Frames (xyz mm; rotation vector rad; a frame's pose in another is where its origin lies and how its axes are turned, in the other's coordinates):
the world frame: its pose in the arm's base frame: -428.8 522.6 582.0 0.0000 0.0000 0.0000
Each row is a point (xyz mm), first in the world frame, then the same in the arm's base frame.
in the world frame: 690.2 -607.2 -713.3
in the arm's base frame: 261.4 -84.6 -131.3
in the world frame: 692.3 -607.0 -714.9
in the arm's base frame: 263.5 -84.4 -132.9
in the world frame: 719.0 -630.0 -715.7
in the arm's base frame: 290.2 -107.4 -133.7
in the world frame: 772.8 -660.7 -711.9
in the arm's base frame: 344.0 -138.1 -129.9
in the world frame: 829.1 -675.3 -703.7
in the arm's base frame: 400.3 -152.7 -121.7
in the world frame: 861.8 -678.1 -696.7
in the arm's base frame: 433.0 -155.5 -114.7
